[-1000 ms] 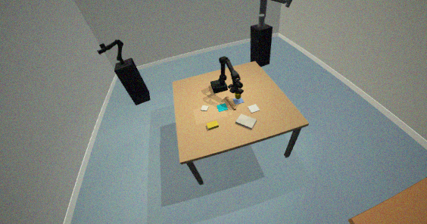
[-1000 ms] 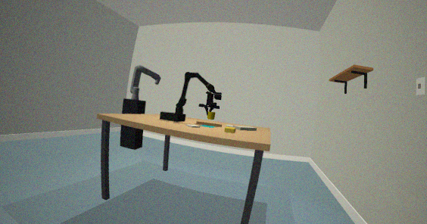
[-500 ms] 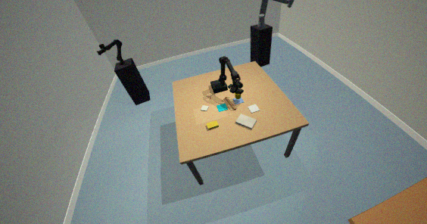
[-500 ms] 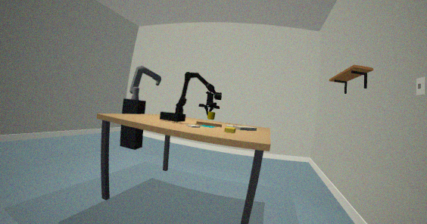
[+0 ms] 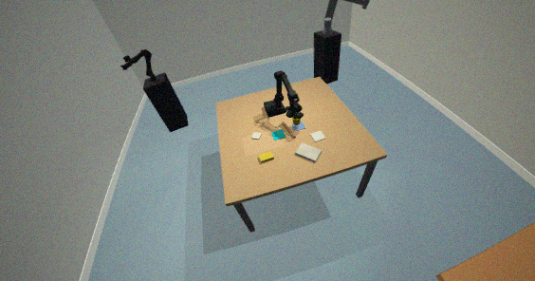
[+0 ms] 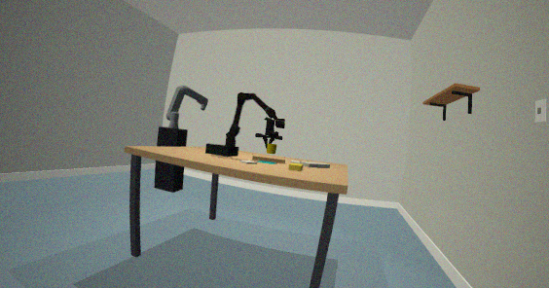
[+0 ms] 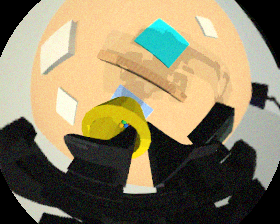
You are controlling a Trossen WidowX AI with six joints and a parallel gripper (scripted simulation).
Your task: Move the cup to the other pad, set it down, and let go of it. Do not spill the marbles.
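My gripper tip is now 180 mm to the left of the cyan pad, 90 mm above it and 30 mm short of it. The rest, counted from my gripper tip: yellow cup: 20 mm ahead, 10 mm to the left; then white slab: 350 mm ahead, 70 mm below, 50 mm to the right; then thin brown stick: 80 mm below, 70 mm to the right, 30 mm ahead.
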